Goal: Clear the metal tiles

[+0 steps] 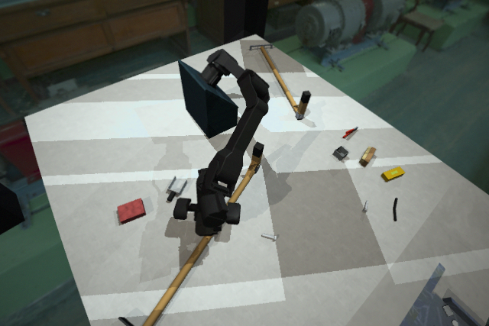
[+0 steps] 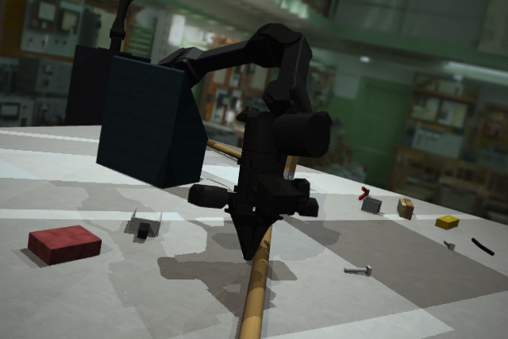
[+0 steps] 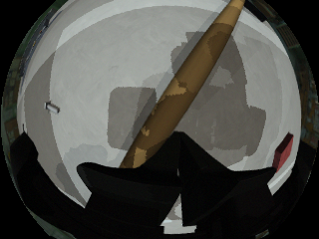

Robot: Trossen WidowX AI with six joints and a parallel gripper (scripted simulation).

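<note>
My gripper tip is 20 mm short of the long scraper, 10 mm to the left of it and 50 mm below it. Round my gripper tip: grey box: 110 mm ahead, 570 mm to the left; then grey bracket: 170 mm behind, 10 mm to the right; then red block: 200 mm behind, 150 mm to the right.
</note>
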